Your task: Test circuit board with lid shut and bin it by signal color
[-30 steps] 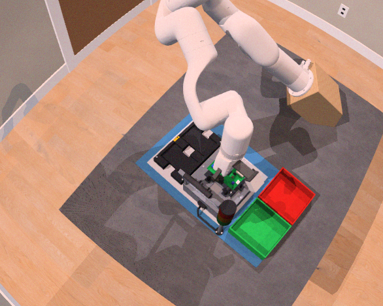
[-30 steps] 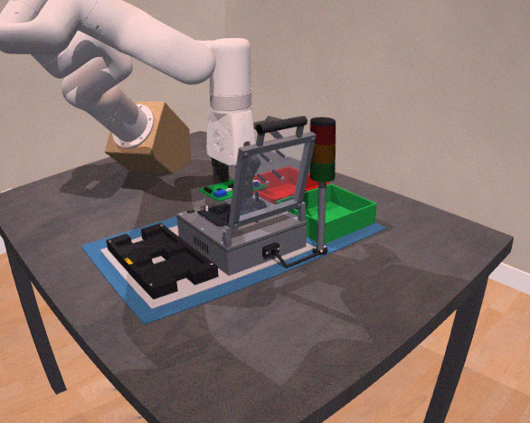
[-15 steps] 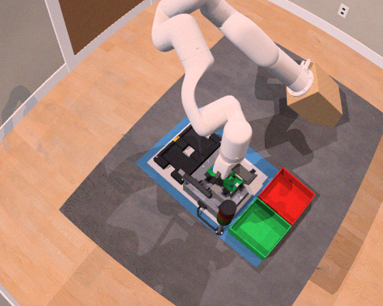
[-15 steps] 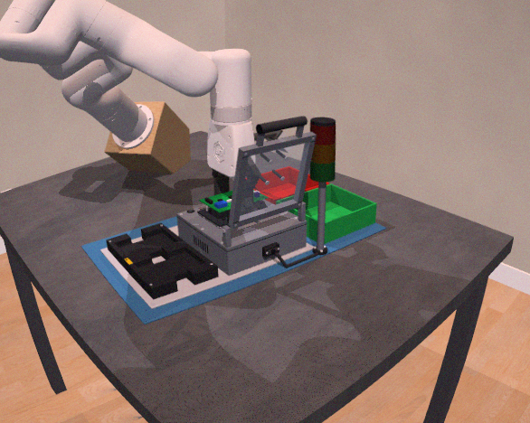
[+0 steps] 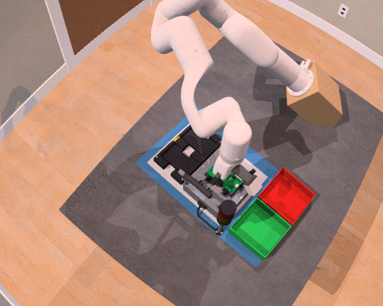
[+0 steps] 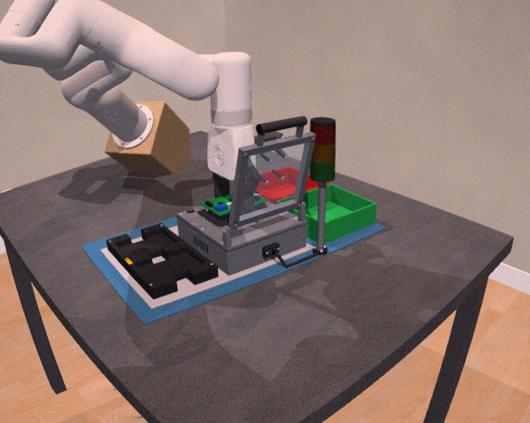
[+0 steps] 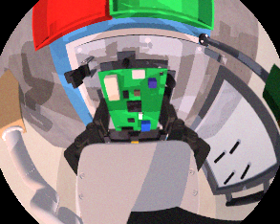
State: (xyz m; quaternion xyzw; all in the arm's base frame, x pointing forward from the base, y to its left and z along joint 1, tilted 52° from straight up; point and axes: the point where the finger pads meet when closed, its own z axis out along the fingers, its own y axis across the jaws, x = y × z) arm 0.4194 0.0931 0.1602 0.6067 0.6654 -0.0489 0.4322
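My hand is right at the green circuit board. Round my hand: black latch hook (70 mm to the left, 50 mm behind); then clear lid (120 mm ahead, 90 mm above, 20 mm to the right); then plate (20 mm below, 10 mm to the left, 10 mm ahead).
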